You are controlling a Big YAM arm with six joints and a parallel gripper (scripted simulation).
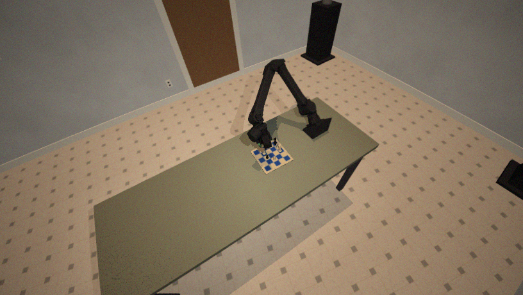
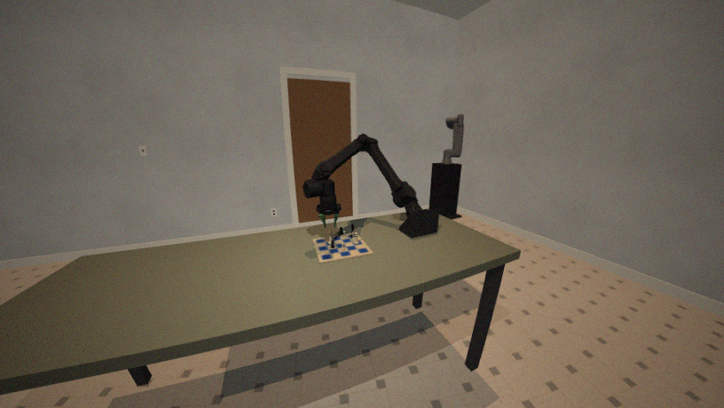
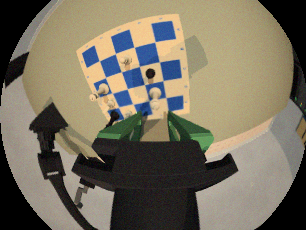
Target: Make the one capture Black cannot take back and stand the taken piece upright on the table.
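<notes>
Right now the white chess piece is 50 mm below my hand. The rest, counted from my hand: blue-and-cream chessboard: 30 mm behind, 50 mm to the left, 80 mm below.
</notes>
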